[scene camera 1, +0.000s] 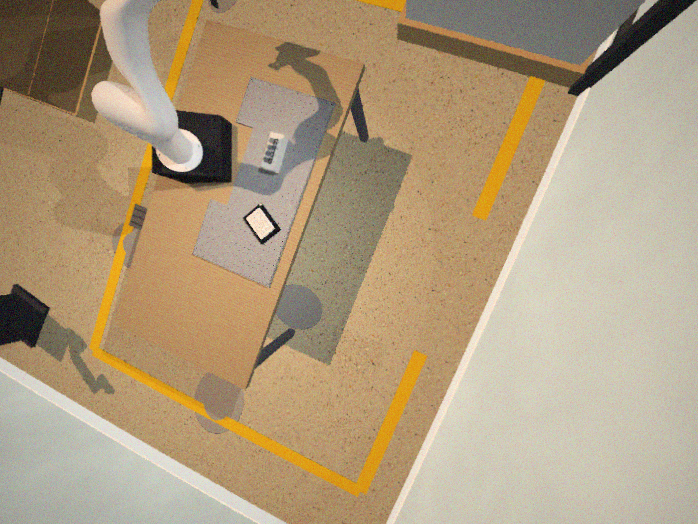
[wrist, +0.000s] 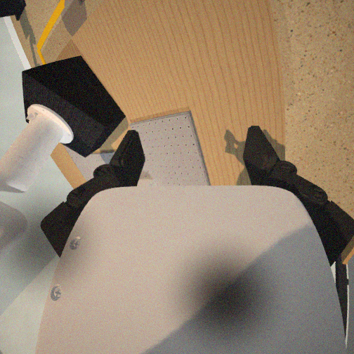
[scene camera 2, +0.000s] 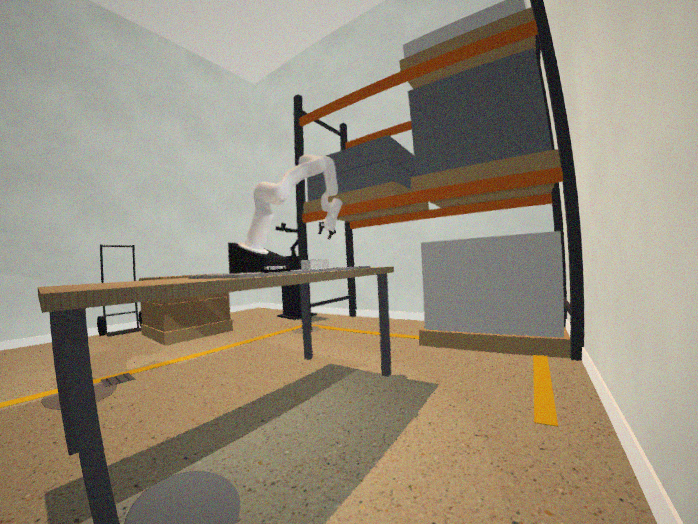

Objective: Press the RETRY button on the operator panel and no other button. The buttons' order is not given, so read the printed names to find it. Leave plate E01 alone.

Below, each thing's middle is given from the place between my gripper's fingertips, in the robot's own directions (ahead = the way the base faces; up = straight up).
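White operator panel (scene camera 1: 279,146): my gripper 35 cm short of it, 41 cm to the left of it, 21 cm above it.
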